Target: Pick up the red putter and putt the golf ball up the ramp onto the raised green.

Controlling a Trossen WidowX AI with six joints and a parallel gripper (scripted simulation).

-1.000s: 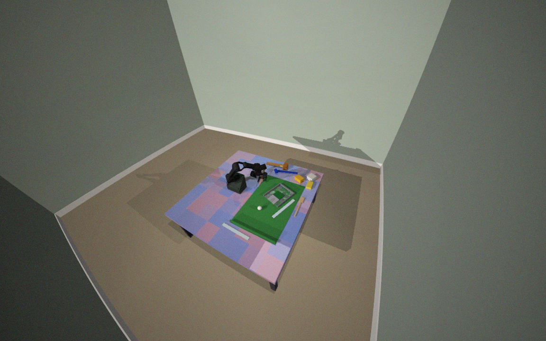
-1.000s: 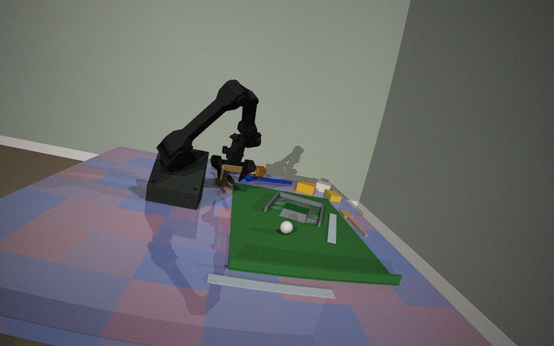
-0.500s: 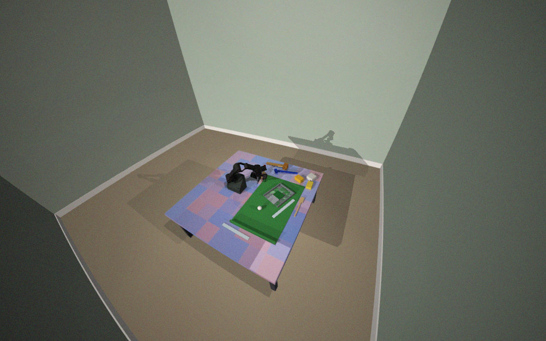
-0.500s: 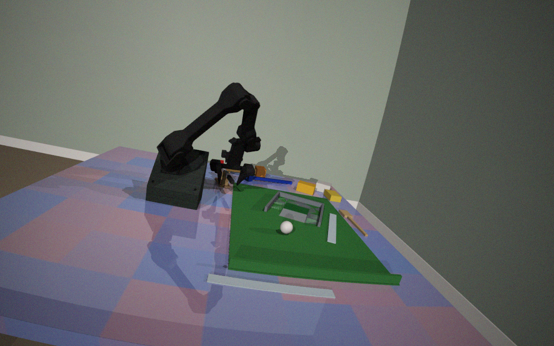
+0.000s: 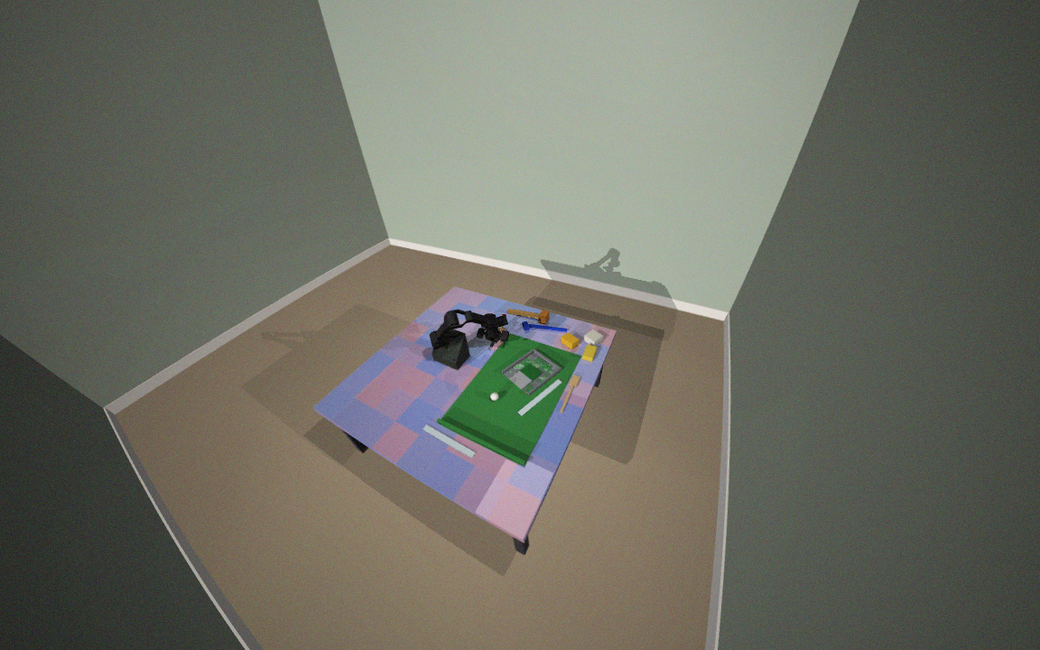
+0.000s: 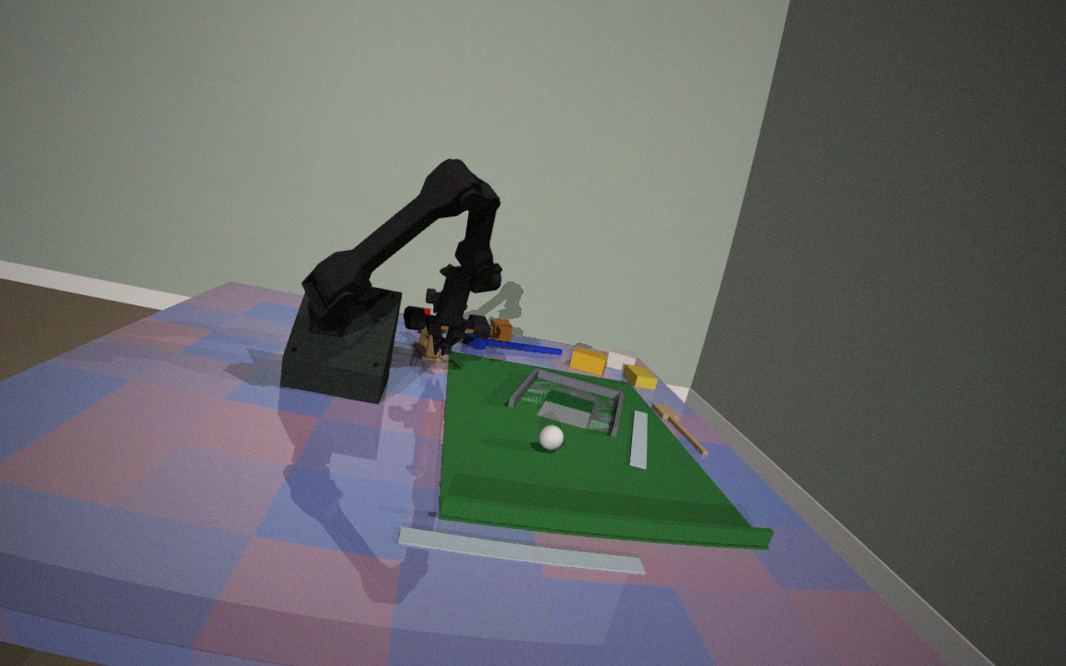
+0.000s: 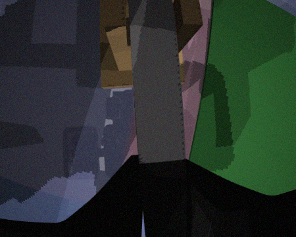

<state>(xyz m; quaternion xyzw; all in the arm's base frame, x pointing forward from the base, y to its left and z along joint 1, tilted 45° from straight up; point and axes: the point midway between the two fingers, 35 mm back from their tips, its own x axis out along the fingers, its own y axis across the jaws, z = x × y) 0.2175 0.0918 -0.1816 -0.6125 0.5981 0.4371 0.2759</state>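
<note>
The wooden stand is 2 cm behind my gripper tip and 10 cm to the left of it. The rest, counted from my gripper tip: white golf ball: 20 cm ahead, 35 cm to the right; green mat: 26 cm ahead, 24 cm to the right, 3 cm below; blue tool: 21 cm ahead, 26 cm to the left, 2 cm below.
</note>
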